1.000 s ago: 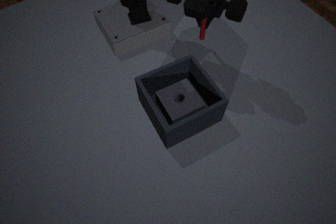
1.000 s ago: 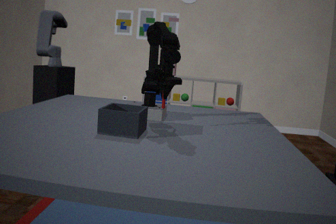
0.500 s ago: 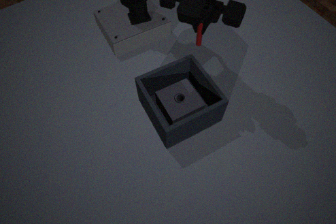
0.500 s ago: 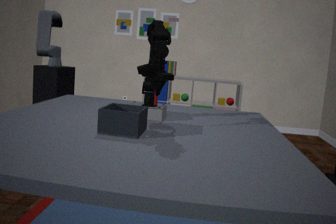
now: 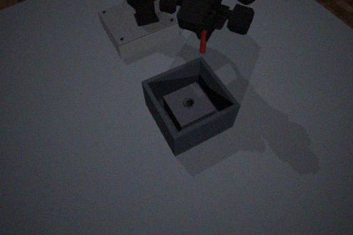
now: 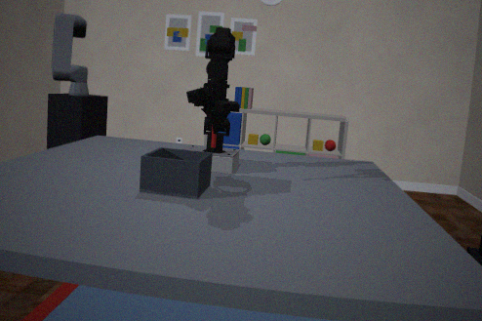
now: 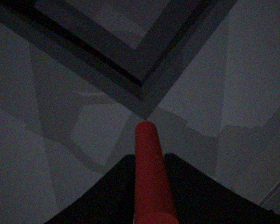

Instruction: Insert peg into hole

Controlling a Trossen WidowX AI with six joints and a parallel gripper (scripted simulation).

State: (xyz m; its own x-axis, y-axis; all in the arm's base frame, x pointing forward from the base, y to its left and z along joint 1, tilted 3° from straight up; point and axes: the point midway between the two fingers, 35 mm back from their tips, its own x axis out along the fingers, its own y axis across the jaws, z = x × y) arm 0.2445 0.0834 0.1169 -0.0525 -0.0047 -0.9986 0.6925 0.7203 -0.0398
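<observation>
Now: the grey plate 14 cm below my hand, 9 cm ahead of it and 7 cm to the right of it. The rest, counted from my hand: peg: 4 cm below; box: 16 cm below, 9 cm ahead, 7 cm to the right.
</observation>
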